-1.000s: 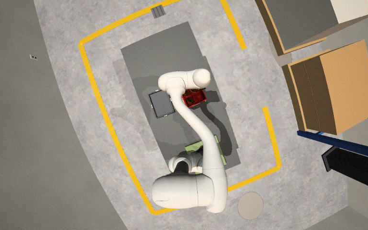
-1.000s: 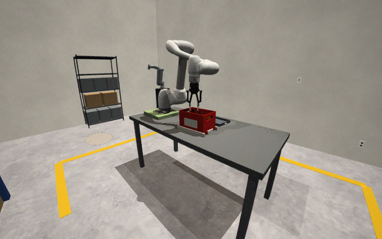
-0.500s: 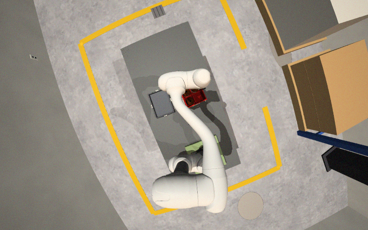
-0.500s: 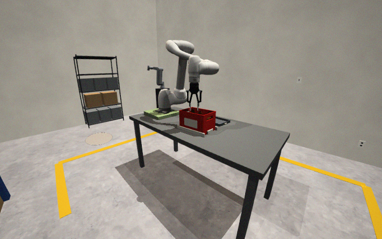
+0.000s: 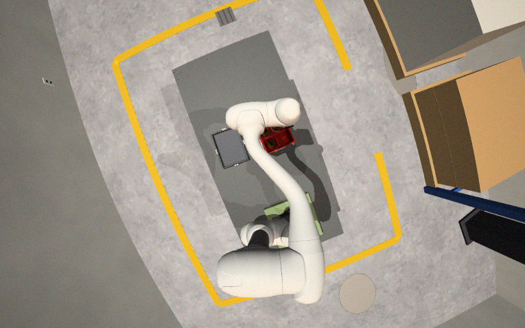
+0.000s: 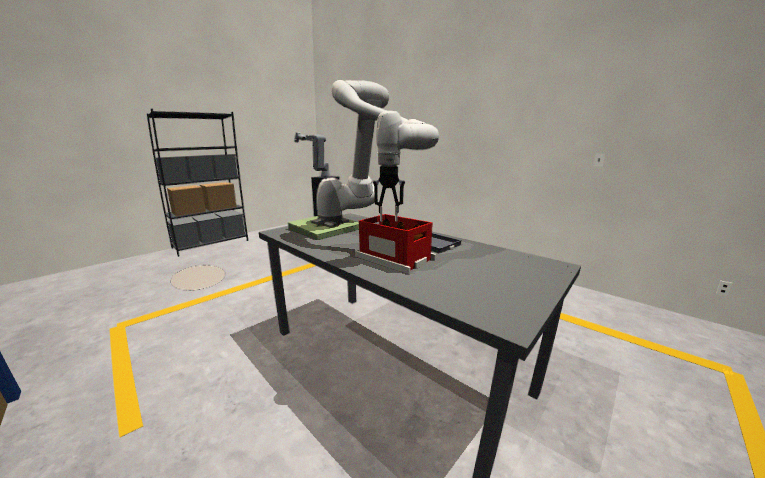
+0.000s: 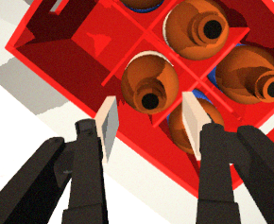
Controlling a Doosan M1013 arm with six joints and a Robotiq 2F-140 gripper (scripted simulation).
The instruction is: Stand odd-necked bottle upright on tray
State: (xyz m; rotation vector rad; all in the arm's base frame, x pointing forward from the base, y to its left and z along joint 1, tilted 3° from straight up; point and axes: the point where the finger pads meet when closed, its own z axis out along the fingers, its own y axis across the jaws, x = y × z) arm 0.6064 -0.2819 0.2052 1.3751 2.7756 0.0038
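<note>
Now: hand 13 cm above the red crate, 4 cm to the right of it and 1 cm short of it. The rest, counted from my hand: dark grey tray: 34 cm to the left, 20 cm below, 6 cm ahead.
</note>
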